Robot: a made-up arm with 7 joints.
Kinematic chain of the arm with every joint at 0, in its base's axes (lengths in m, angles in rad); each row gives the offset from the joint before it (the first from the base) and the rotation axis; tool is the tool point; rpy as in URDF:
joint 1: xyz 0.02 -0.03 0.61 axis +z
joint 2: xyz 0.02 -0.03 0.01 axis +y
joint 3: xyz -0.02 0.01 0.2 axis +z
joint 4: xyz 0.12 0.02 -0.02 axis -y
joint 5: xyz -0.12 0 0.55 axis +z
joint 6: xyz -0.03 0.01 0 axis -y
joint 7: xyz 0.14 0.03 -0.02 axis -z
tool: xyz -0.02 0 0.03 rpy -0.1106 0.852 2.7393
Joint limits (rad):
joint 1: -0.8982..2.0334
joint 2: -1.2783..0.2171
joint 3: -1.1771..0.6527
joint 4: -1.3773..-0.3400
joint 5: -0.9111..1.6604
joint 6: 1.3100..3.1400
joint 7: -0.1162..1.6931
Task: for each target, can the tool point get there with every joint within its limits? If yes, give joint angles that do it. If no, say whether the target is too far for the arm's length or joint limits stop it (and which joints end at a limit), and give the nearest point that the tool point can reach.
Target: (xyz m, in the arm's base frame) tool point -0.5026 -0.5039 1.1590
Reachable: yes | joints 0.2235 -1.1424 -0.8980 -0.7803 0.6785 2.1647 0.3270
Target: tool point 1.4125 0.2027 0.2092
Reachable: no: too far | nearest point 0.8603 0.1104 0.8325 | short by 0.838 m
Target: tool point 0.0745 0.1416 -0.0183
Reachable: no: joint limits stop it (at a limit: joint 1, joint 2, joint 3, joint 4, joint 6, joint 7) | nearest point -0.2854 0.6484 0.7934 | short by 1.022 m
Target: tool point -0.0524 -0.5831 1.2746
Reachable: yes | joints 0.9586 -0.9895 -0.6934 -0.8098 0.4803 2.6199 0.4771
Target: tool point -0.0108 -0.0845 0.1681
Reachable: no: joint limits stop it (at a limit: joint 2, joint 3, joint 4, joint 5, joint 6, joint 7) | nearest point -0.3515 -0.6874 0.7299 | short by 0.892 m
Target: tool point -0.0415 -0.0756 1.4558
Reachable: yes | joints -0.5426 -0.8322 -0.3315 -1.1609 -0.7065 2.6668 0.3939
